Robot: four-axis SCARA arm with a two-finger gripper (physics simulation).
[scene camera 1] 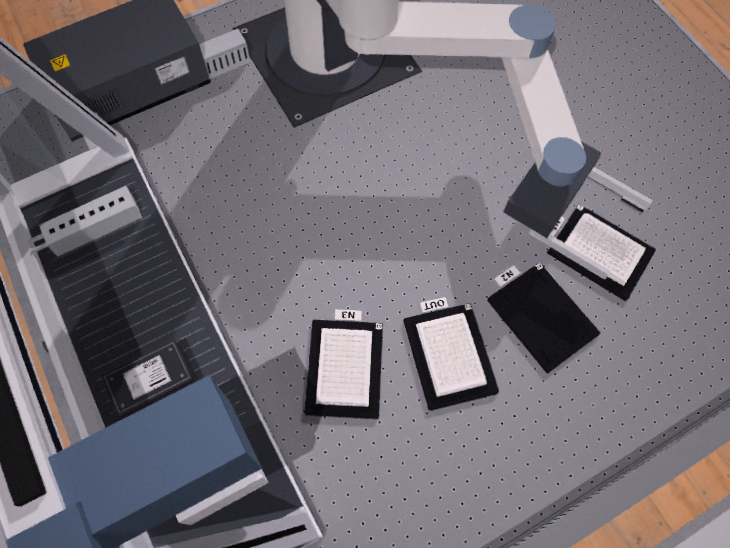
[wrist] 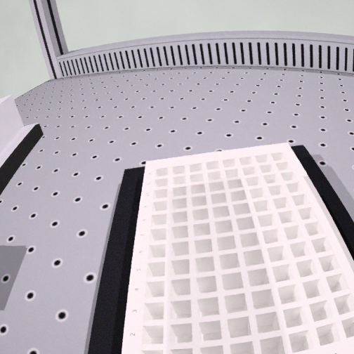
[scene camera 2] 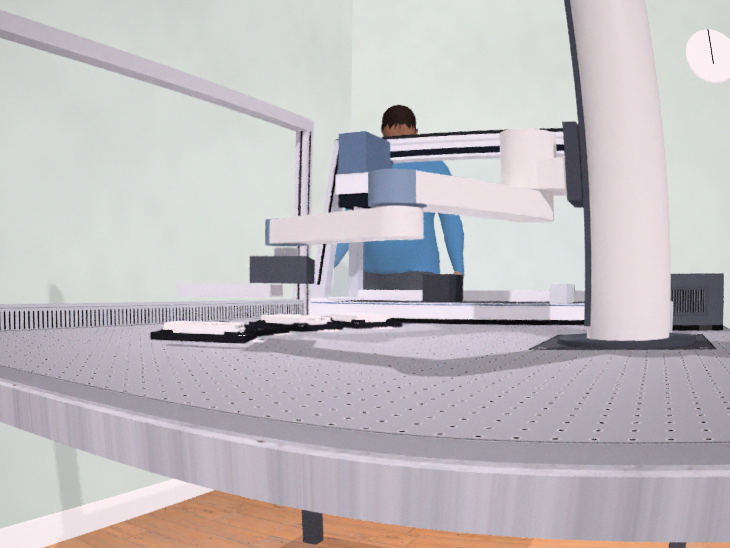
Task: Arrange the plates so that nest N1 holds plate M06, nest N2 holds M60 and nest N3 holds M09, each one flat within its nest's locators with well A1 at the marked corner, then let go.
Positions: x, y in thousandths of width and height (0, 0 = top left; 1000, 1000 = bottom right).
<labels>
A white plate shows in scene camera 1 (810, 433), in the wrist view (665, 691) and in scene camera 2 (243, 596).
</labels>
